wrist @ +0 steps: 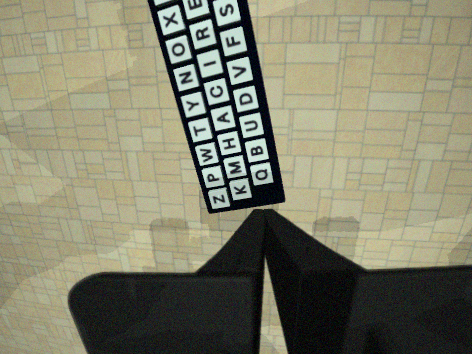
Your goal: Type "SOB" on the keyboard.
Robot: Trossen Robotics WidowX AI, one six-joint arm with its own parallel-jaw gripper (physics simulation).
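Places are measured from the arm's base along level axes (x ahead, y left, z up), in centimetres.
Pixels of known places: gripper, fingertip midpoint: [262, 218].
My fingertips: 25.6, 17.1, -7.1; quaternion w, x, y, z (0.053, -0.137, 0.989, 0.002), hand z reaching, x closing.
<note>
For each thing: its top centre in the pictures, then the offset to it from my fingertips, as dx, dy, dz. "pt": a spot on its surface instead.
- black keyboard, surface spot: [272, 192] pt -1.5, +2.8, -10.2
- S key, middle of its top: [226, 10] +5.6, -9.7, -9.7
- O key, middle of its top: [178, 49] +8.6, -6.4, -9.7
- B key, middle of its top: [256, 151] +0.9, -0.5, -9.7
- Q key, middle of its top: [261, 175] -0.1, +1.3, -9.7
A black keyboard [272, 192] with white letter keys runs from the top of the wrist view down to the middle, tilted slightly, and its far end is cut off by the top edge. The S key [227, 10] is near the top in the right row. The O key [178, 49] is in the left row. The B key [256, 150] is near the lower end of the right row, just above the Q key [261, 174]. My gripper [262, 218] is shut and empty. Its tips show just below the keyboard's lower end in the view, and it appears raised above the surface.
The keyboard lies on a surface with a beige tile pattern [375, 125]. Two darker shadow patches [169, 237] [336, 227] show on the surface, one to each side of the fingers.
</note>
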